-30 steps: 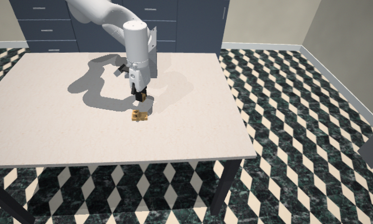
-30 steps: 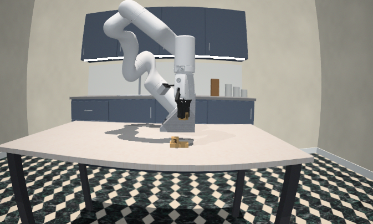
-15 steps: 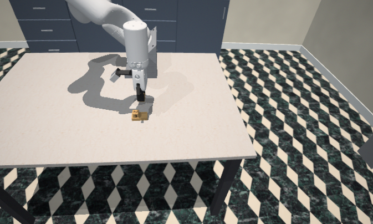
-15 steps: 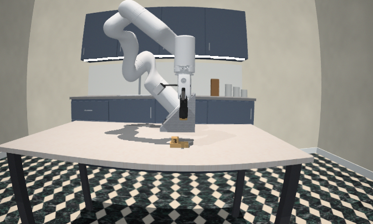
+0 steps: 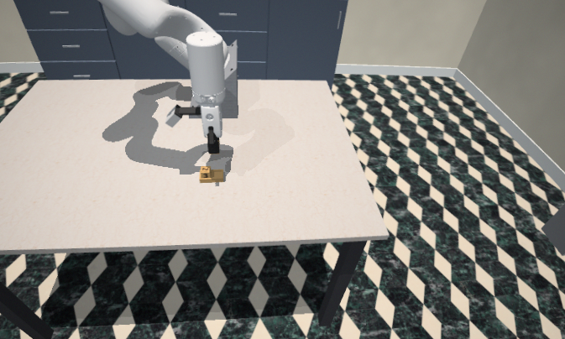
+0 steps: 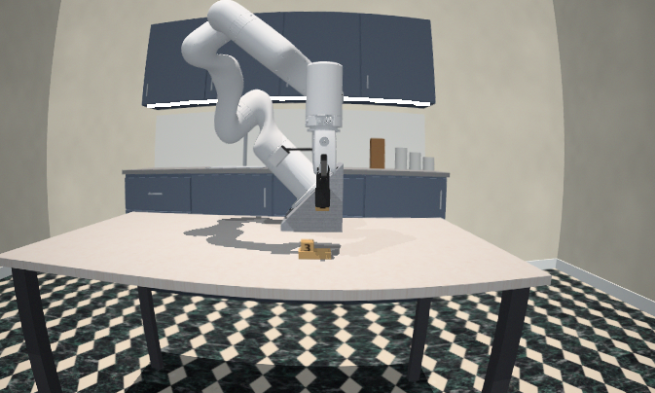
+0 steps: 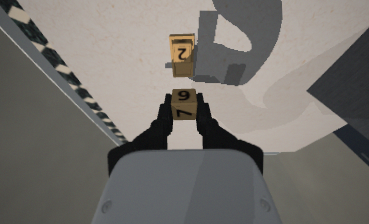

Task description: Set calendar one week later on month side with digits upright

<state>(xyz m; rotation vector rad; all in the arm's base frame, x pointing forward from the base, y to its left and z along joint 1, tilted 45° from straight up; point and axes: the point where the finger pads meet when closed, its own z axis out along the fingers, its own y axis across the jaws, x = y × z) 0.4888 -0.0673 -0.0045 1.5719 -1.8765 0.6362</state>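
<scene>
The wooden tray is 130 mm below my hand and 20 mm to the right of it.
</scene>
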